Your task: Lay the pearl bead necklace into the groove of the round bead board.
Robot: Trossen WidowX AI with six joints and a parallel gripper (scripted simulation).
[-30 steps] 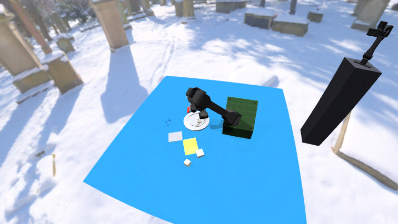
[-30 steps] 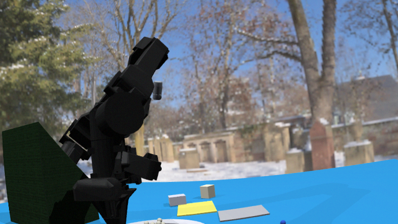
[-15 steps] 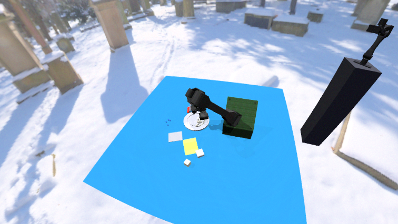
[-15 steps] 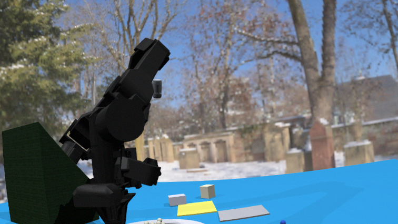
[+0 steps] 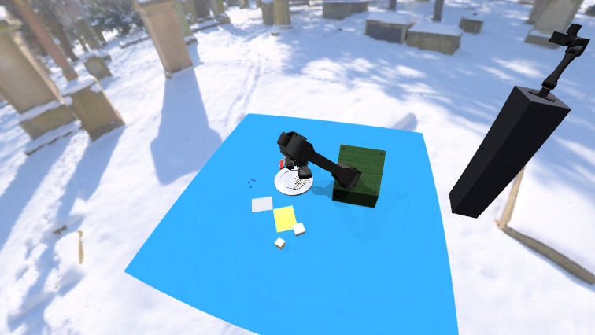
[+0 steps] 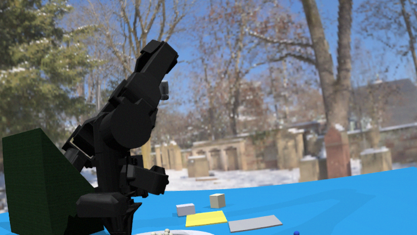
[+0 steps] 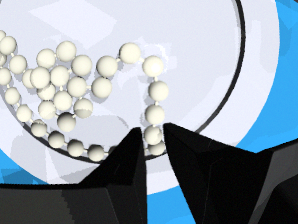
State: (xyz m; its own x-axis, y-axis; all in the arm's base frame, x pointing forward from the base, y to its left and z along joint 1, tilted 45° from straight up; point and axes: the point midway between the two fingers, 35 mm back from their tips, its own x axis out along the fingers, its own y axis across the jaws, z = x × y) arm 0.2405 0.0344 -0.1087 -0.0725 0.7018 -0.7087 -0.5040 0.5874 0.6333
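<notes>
Now: gripper tip 40 mm short of the round white bead board, 40 mm to the right of it and 10 mm above it. Round my gripper tip: yellow tile (10 mm behind, 260 mm to the left, 10 mm below); then red object (150 mm ahead, 70 mm to the right, 10 mm below); then grey tile (130 mm ahead, 230 mm to the left, 10 mm below).
</notes>
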